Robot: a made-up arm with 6 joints. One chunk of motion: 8 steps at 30 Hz.
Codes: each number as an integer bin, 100 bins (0 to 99) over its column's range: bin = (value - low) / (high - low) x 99, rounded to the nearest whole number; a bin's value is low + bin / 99 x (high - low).
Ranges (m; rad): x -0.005..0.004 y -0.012..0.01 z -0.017..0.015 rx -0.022..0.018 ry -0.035..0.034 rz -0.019..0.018
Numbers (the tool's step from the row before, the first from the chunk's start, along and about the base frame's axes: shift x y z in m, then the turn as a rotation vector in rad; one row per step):
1: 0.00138 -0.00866 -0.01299 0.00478 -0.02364 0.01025
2: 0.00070 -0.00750 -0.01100 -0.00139 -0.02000 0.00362
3: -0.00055 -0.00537 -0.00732 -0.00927 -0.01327 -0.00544
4: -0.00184 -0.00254 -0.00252 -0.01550 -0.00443 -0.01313
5: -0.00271 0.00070 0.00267 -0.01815 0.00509 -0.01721
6: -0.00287 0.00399 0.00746 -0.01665 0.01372 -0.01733
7: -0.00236 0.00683 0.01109 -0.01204 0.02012 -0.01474
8: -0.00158 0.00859 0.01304 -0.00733 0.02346 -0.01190
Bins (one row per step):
1: 70 15 12 66 16 78
2: 63 20 19 51 22 61
3: 49 30 30 32 31 36
4: 35 43 45 16 44 16
5: 25 57 61 10 58 5
6: 23 72 76 13 70 4
7: 29 85 87 25 79 11
8: 38 93 93 36 84 19

